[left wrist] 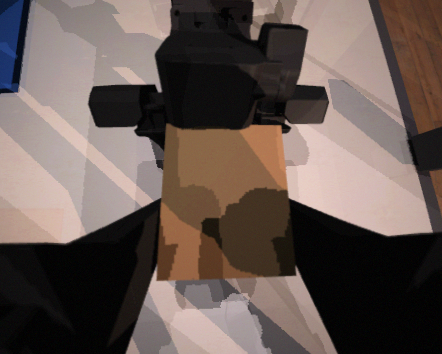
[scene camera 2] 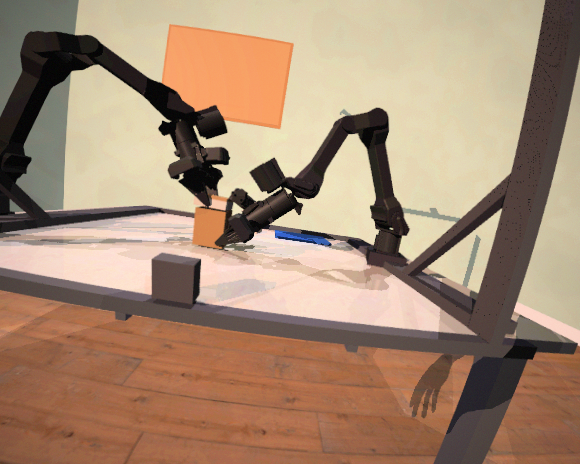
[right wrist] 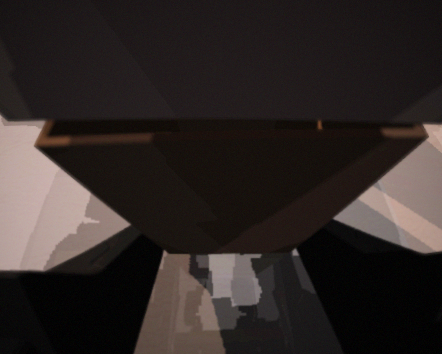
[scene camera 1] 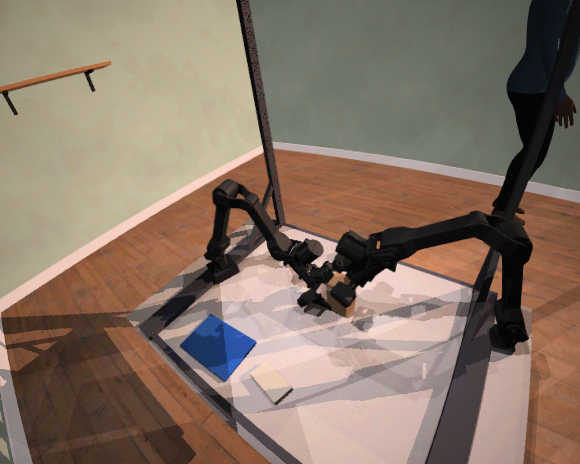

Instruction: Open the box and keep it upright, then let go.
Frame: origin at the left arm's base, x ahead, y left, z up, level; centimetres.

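Seen in the pictures: left gripper, fingertip midpoint: (left wrist: 223, 201) (scene camera 2: 213, 205); right gripper, fingertip midpoint: (scene camera 2: 219, 241) (right wrist: 227, 216) (scene camera 1: 336, 302); left arm's base at its link origin: (scene camera 1: 502, 339); right arm's base at its link origin: (scene camera 2: 385, 252) (scene camera 1: 221, 264).
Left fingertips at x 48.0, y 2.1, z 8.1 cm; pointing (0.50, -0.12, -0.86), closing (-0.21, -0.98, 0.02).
Observation:
Pixels of each thing's top centre, then the offset from my left fingertips to it. "spot": a spot on its surface instead. Level surfaces: height alone.
- box at its top centre: (right wrist: 232, 6) (scene camera 2: 215, 208) (scene camera 1: 341, 288) dz -0.6, dx +0.5, dy +0.0 cm
- flat blue square at a spot on its surface: (left wrist: 10, 50) spot: dz -9.3, dx +25.8, dy +22.2 cm
- small cream tile at its top centre: (scene camera 1: 270, 380) dz -8.6, dx +9.7, dy +31.2 cm
- white table at its surface level: dz -10.1 cm
- grey block at its top centre: (scene camera 2: 178, 257) dz -4.4, dx +0.2, dy -29.7 cm
The box (scene camera 1: 345, 309) (scene camera 2: 207, 227) (right wrist: 225, 190) is an orange-brown block-shaped body standing upright on the table. Its lid (scene camera 2: 219, 199) (left wrist: 220, 165) (right wrist: 220, 60) has a brown top and a pale lower band, and is raised above the body. In the right wrist view a strip of the dark opening and the rim shows below the lid. My left gripper (scene camera 1: 339, 281) (scene camera 2: 209, 201) (left wrist: 223, 201) is shut on the lid from above. My right gripper (scene camera 2: 225, 239) (right wrist: 227, 216) is shut on the box body, low down. The box's inside is mostly hidden.
A flat blue square (scene camera 1: 218, 345) (scene camera 2: 302, 237) (left wrist: 10, 50) and a small cream tile (scene camera 1: 271, 384) lie on the white table (scene camera 1: 380, 400). A grey block (scene camera 2: 172, 280) stands on the near rail in scene camera 2. A dark frame post (scene camera 1: 260, 100) (scene camera 2: 525, 150) rises at the table's edge.

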